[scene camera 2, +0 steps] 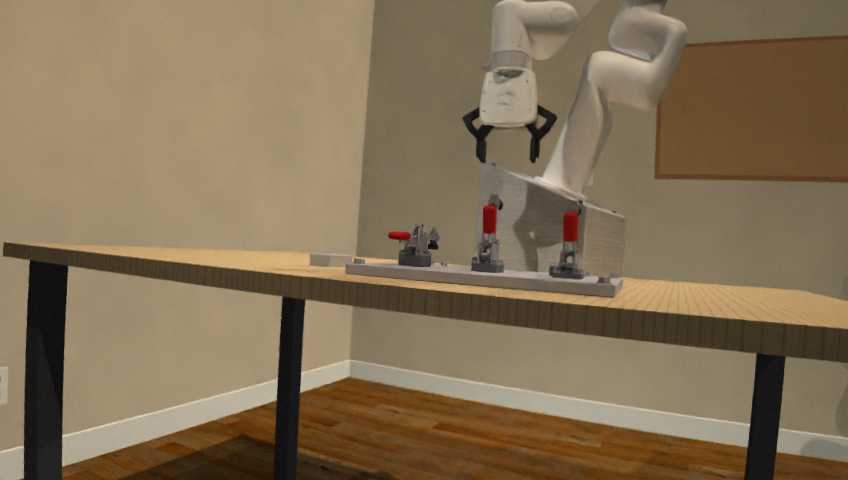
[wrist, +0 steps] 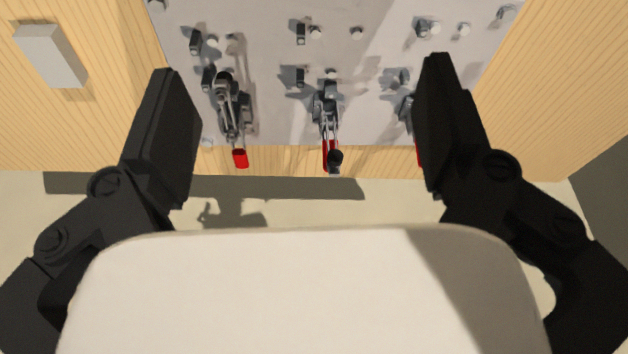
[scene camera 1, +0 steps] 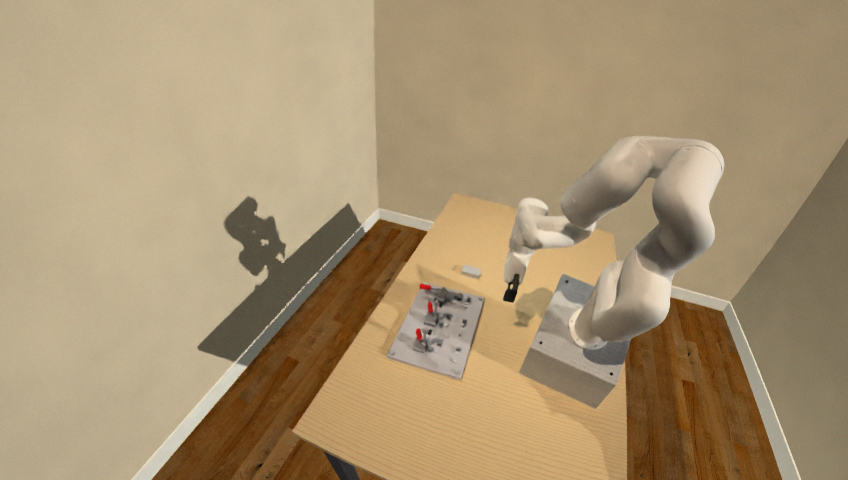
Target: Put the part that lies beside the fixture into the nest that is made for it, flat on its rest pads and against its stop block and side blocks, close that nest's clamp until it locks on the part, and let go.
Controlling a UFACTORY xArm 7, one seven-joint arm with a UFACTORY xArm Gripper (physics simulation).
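Frame: origin at the arm's base, x ahead, y right, z down, level; millimetres.
Where they show: gripper, between the fingertips: (scene camera 2: 507,161) (wrist: 302,88) (scene camera 1: 508,290); arm's base, origin of its link: (scene camera 2: 560,191) (scene camera 1: 589,328).
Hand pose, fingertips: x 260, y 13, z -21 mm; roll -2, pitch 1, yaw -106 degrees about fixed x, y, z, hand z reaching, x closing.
Things, the pixels of their centre, and the offset from my fingertips. Level surfaces: height alone.
- light grey block, middle of its body: (wrist: 53,58) (scene camera 2: 331,260) (scene camera 1: 471,271) dx +189, dy +231, dz +195 mm
- middle clamp's red handle, middle of its body: (wrist: 329,142) (scene camera 2: 487,235) (scene camera 1: 429,311) dx +217, dy -76, dz +140 mm
- far clamp's red handle, middle of its body: (wrist: 419,139) (scene camera 2: 569,243) (scene camera 1: 417,338) dx +198, dy -185, dz +145 mm
- table, height of its surface: dz +205 mm
The part, a light grey block (scene camera 1: 471,271) (scene camera 2: 330,259) (wrist: 52,57), lies on the table beside the fixture plate (scene camera 1: 437,364) (scene camera 2: 446,275) (wrist: 280,120). The plate bears three nests with small dark blocks and round pads. The clamp nearest the part has its red handle (scene camera 1: 424,287) (scene camera 2: 399,235) (wrist: 240,158) about level and its dark tip low. The middle clamp's red handle (scene camera 1: 430,307) (scene camera 2: 489,220) and the far clamp's red handle (scene camera 1: 418,334) (scene camera 2: 570,227) stand upright. My gripper (scene camera 1: 510,296) (scene camera 2: 507,159) (wrist: 302,88) is open and empty, high above the table; its right finger partly hides the far clamp in the wrist view.
The robot's grey base block (scene camera 1: 559,371) (scene camera 2: 550,237) stands on the table (scene camera 1: 380,410) (scene camera 2: 714,303), across from the clamp handles. The upright clamps rise above the plate. A wall (scene camera 1: 178,118) stands beyond the table edge on the handle side.
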